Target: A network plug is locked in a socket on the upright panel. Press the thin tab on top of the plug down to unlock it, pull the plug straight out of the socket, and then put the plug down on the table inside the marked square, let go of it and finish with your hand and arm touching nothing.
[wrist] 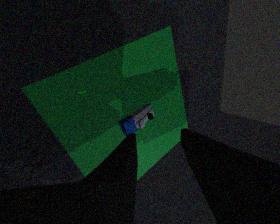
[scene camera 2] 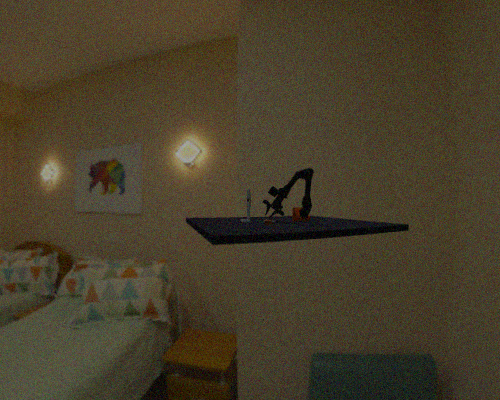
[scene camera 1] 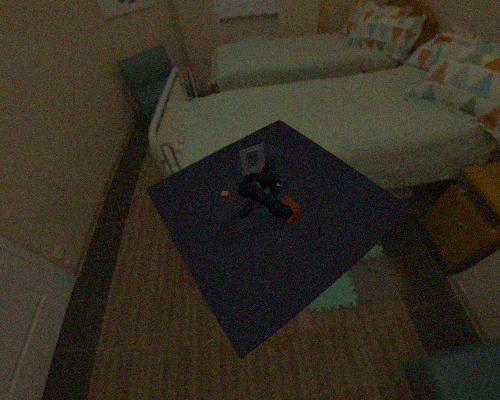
Scene:
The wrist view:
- my gripper: 158, 137
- green marked square: 82, 105

